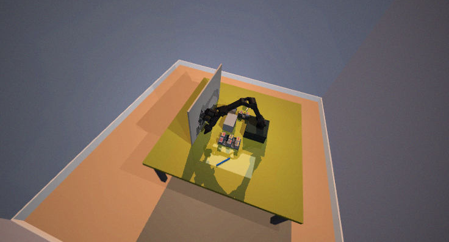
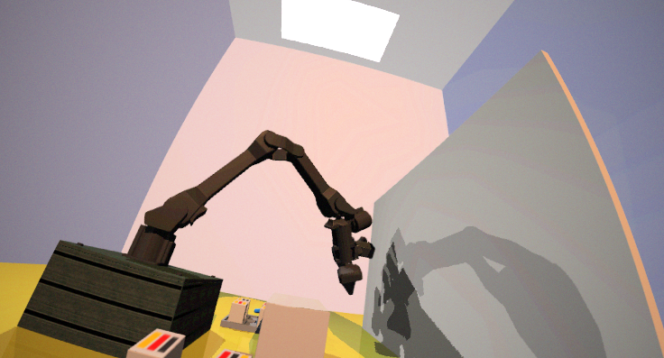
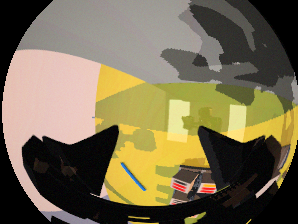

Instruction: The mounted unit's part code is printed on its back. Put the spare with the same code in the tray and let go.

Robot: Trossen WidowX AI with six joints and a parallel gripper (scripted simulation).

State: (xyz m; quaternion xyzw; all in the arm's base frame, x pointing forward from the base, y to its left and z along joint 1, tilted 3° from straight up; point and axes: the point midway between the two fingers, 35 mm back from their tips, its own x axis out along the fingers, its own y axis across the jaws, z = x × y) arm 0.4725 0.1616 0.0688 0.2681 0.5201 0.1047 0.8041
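Now: the spare 220 mm behind my gripper tip and 90 mm below it. Also, from my gripper tip: grey tray (420 mm to the right, 200 mm behind, 130 mm below); mounted unit (210 mm to the right, 200 mm behind, 80 mm below); grey upright panel (270 mm to the right, 90 mm above, 40 mm ahead).
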